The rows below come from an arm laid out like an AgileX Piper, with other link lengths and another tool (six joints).
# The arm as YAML. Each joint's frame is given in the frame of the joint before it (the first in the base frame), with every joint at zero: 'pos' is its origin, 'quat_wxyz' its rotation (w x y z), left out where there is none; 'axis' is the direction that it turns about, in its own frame. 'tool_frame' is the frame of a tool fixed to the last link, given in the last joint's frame.
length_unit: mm
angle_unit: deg
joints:
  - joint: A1
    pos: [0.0, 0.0, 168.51]
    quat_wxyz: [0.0, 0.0, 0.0, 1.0]
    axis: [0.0, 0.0, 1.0]
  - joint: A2
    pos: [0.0, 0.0, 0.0]
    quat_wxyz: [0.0, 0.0, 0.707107, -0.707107]
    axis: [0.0, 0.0, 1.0]
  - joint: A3
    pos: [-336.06, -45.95, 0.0]
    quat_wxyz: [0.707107, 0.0, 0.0, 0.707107]
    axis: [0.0, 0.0, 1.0]
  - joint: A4
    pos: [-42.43, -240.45, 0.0]
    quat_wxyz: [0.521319, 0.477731, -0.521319, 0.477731]
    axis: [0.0, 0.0, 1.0]
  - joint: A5
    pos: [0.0, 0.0, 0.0]
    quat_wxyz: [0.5, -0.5, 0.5, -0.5]
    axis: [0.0, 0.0, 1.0]
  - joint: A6
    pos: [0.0, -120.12, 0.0]
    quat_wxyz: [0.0, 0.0, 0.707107, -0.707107]
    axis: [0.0, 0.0, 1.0]
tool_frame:
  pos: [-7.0, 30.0, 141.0]
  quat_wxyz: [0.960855, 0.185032, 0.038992, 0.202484]
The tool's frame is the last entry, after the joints.
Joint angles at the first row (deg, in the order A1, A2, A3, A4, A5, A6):
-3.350, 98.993, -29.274, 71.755, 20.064, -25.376
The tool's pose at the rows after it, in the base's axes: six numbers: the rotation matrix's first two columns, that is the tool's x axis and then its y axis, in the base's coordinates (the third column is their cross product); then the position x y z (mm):
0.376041 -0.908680 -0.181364 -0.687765 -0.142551 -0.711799 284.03 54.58 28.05
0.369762 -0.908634 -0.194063 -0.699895 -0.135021 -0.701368 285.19 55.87 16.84
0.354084 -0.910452 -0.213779 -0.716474 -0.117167 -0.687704 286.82 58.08 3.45
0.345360 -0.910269 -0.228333 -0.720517 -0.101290 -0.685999 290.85 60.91 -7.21
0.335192 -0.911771 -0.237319 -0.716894 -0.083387 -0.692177 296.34 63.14 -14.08
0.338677 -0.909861 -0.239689 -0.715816 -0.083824 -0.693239 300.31 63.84 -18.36
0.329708 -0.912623 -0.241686 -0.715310 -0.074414 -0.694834 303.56 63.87 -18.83
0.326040 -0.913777 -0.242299 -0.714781 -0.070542 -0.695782 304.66 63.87 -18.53
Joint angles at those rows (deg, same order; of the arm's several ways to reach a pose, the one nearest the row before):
-3.350, 100.900, -29.275, 76.816, 19.789, -30.176
-3.350, 103.633, -29.321, 81.978, 19.724, -35.319
-3.351, 106.971, -29.558, 87.994, 19.969, -40.768
-3.349, 109.801, -29.744, 94.954, 20.661, -47.450
-3.350, 111.779, -29.862, 101.355, 21.507, -53.346
-3.349, 113.046, -30.511, 102.736, 21.859, -55.003
-3.350, 113.352, -30.921, 103.320, 21.897, -54.969
-3.351, 113.352, -31.035, 103.453, 21.897, -54.836

